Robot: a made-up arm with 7 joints.
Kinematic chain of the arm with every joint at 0, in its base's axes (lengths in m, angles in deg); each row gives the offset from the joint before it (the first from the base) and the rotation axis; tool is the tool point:
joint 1: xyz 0 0 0.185 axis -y
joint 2: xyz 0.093 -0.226 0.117 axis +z
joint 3: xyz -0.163 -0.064 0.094 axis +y
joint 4: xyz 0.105 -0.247 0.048 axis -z
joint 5: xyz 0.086 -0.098 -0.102 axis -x
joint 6: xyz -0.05 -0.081 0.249 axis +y
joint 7: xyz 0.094 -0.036 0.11 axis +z
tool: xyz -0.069 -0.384 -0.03
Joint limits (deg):
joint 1: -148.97..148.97
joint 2: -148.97..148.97
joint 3: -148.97..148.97
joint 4: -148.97..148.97
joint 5: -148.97..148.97
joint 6: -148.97..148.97
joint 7: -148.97..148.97
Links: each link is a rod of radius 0.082 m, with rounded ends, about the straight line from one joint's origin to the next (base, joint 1, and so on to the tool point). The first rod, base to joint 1, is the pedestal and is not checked.
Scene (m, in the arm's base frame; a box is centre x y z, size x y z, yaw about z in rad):
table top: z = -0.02
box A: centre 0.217 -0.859 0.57 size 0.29 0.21 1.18 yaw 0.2
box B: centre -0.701 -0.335 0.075 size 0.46 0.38 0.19 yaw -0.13
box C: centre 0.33 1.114 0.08 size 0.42 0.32 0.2 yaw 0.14
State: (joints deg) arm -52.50 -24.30 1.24 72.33 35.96 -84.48 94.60
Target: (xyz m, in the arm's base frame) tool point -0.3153 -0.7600 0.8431
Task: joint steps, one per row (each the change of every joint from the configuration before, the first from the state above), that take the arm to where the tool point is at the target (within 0.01 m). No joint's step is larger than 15 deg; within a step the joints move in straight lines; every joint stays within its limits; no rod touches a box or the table.
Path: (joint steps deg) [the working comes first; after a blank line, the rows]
Joints at the target: 1.22 -61.53 8.19 92.37 42.14 -50.94 102.96
Straight joint move there: touches box A.

1: 3.62 -13.75 2.77 3.78 -5.98 9.46 -4.57
2: 3.62 -13.76 2.78 3.79 -5.99 9.46 -4.58
3: 3.62 -13.75 2.77 3.78 -5.98 9.46 -4.57
4: 14.29 1.34 -0.46 2.90 8.04 1.72 7.36
5: 14.28 1.35 -0.45 2.89 8.04 1.72 7.36
6: 14.29 1.34 -0.46 2.90 8.05 1.72 7.36

